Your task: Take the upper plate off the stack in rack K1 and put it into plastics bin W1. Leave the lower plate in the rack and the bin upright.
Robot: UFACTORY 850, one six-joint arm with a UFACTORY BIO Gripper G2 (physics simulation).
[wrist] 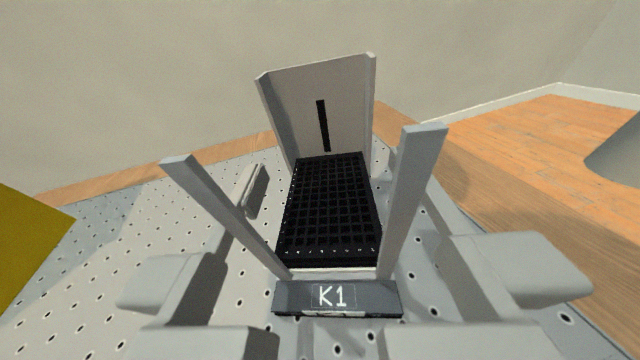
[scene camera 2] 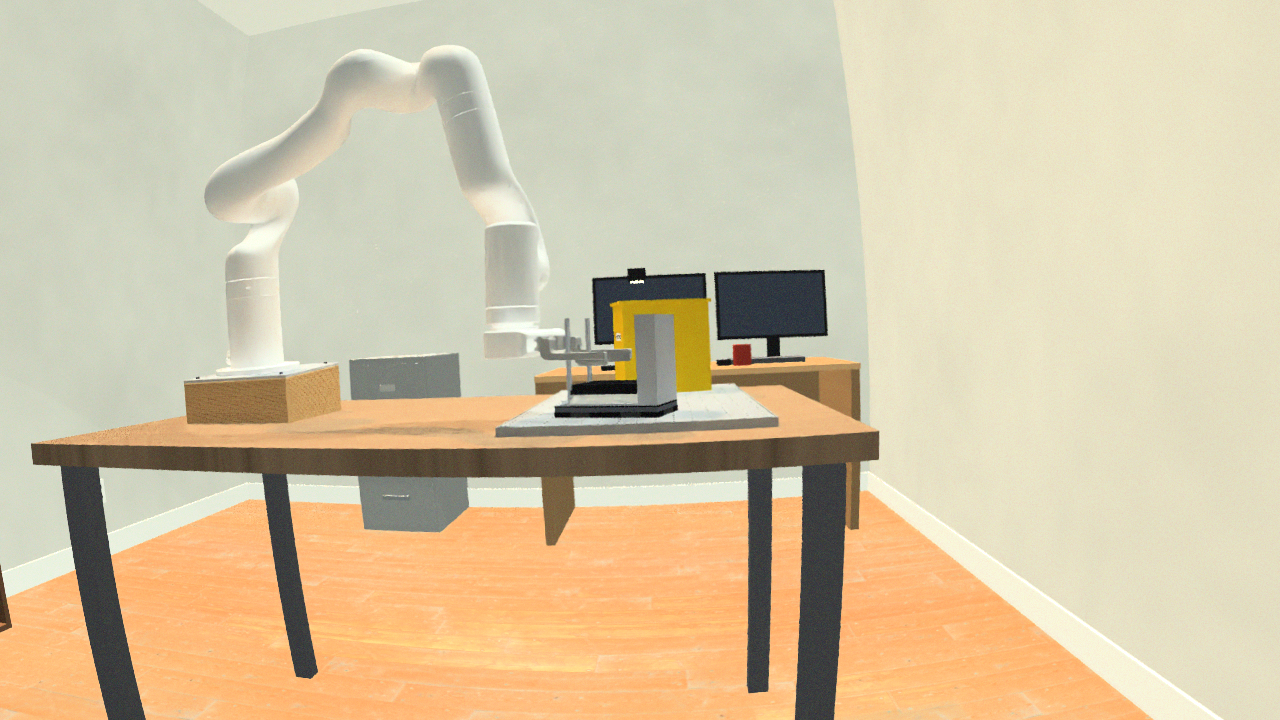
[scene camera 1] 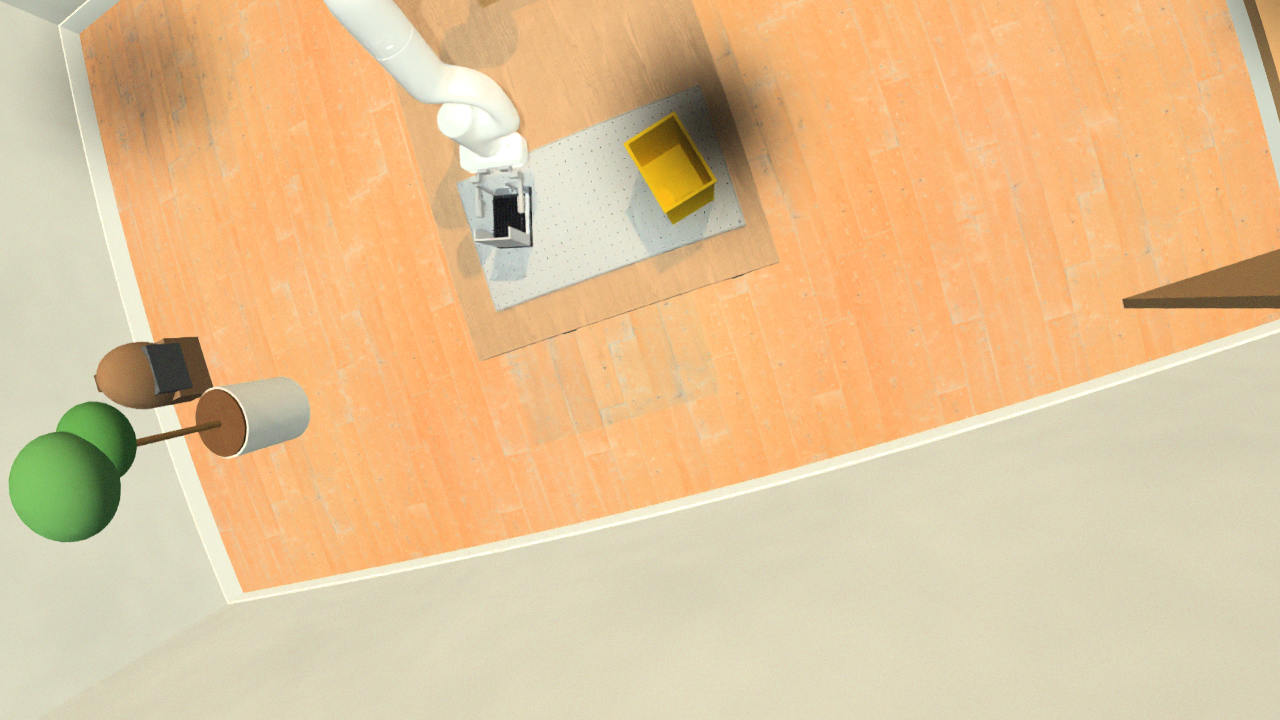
Labels:
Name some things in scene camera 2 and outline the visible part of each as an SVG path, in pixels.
My gripper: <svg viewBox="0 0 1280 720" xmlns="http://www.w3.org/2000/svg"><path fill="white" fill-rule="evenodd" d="M483 334L485 359L518 359L541 356L544 360L548 361L575 360L579 366L607 365L608 362L630 361L632 358L631 348L591 349L591 352L586 352L582 348L582 338L580 336L570 337L572 353L563 353L565 351L565 332L562 329L537 330L538 326L490 328L489 331L495 332L484 332Z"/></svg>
A yellow bin W1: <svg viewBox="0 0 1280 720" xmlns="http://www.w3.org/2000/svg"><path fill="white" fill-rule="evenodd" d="M711 298L618 301L610 304L610 307L613 307L614 349L632 349L630 361L615 362L616 380L637 380L634 315L674 314L677 392L712 390L708 302L711 301Z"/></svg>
A black plate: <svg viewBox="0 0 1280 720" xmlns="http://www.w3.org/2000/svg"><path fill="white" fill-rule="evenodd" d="M637 380L590 381L573 384L570 394L637 394Z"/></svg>

